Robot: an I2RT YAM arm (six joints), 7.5 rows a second.
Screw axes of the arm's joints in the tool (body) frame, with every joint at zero. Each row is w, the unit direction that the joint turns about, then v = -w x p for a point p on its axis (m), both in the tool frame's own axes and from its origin. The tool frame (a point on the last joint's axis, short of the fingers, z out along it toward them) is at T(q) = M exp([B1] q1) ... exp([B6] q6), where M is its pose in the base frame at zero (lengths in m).
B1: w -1 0 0 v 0 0.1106 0
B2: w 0 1 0 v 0.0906 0 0.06
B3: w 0 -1 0 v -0.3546 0 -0.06
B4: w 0 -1 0 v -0.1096 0 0
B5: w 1 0 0 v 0 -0.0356 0
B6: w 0 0 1 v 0 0 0
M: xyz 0.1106 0 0.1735 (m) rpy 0 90 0 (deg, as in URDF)
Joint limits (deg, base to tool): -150..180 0..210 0..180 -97..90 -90..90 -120..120
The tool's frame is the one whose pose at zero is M.
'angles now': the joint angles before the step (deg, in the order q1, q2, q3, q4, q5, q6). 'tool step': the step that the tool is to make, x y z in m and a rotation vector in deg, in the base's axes. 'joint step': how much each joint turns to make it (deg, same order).
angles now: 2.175, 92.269, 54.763, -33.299, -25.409, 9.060
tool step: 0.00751, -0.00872, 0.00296, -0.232, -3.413, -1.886
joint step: -1.661, 0.110, 0.305, 3.258, 0.372, 0.110
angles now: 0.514, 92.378, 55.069, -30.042, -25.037, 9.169
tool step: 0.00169, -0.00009, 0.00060, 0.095, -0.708, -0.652
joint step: -0.001, 0.000, -0.023, 1.026, 0.174, 0.698
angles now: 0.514, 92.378, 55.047, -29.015, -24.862, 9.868
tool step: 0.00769, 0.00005, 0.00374, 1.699, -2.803, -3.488
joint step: -0.001, -0.001, 0.000, 4.611, 0.021, 4.262
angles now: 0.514, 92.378, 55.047, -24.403, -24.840, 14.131
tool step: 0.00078, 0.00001, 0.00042, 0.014, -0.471, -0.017
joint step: 0.001, 0.000, -0.001, 0.482, 0.000, 0.022
